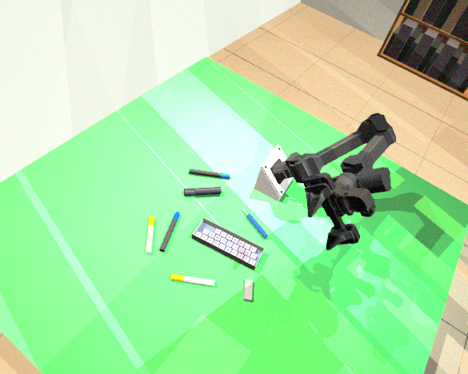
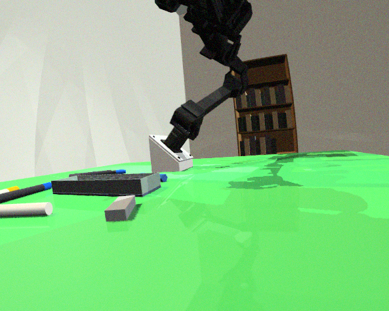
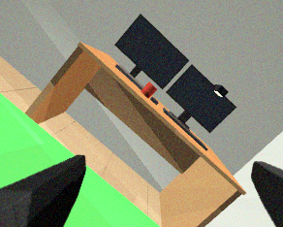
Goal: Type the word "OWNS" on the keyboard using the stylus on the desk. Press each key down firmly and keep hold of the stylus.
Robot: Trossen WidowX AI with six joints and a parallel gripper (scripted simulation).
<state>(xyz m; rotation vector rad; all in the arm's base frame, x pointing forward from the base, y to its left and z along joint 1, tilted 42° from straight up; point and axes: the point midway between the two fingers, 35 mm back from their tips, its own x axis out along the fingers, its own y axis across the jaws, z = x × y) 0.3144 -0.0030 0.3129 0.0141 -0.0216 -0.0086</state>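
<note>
My gripper tip is now 16 cm past the blue stylus, 20 cm to the left of it and 32 cm above it. Round my gripper tip: grey block 5 cm ahead, 8 cm to the right, 32 cm below; then grey stylus tip 17 cm behind, 23 cm to the right, 32 cm below.
</note>
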